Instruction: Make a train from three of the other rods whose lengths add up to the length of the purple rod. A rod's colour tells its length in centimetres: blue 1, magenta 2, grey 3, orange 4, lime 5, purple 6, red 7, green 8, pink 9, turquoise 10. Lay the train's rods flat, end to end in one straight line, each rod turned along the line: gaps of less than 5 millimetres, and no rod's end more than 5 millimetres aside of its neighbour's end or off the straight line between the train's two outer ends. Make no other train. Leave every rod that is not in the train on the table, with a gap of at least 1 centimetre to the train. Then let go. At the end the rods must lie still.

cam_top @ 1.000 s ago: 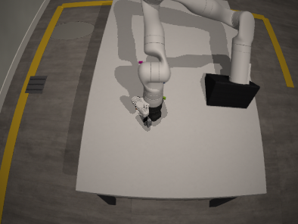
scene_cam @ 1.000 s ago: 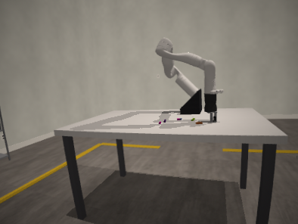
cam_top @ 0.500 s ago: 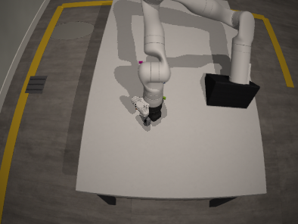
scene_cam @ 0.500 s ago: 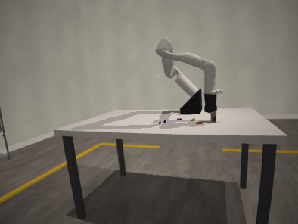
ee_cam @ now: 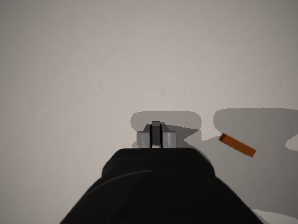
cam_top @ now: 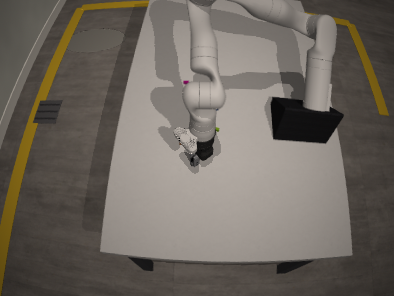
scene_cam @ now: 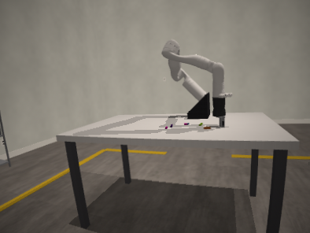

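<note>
Now: hand 5 cm past the small blue rod, 23 cm to the left of it and 1 cm above it. From my hand the other things lie so: lime rod (4 cm behind, 14 cm to the right, 1 cm below); then grey rod (1 cm below); then orange rod (6 cm ahead, 8 cm to the right, 1 cm below).
</note>
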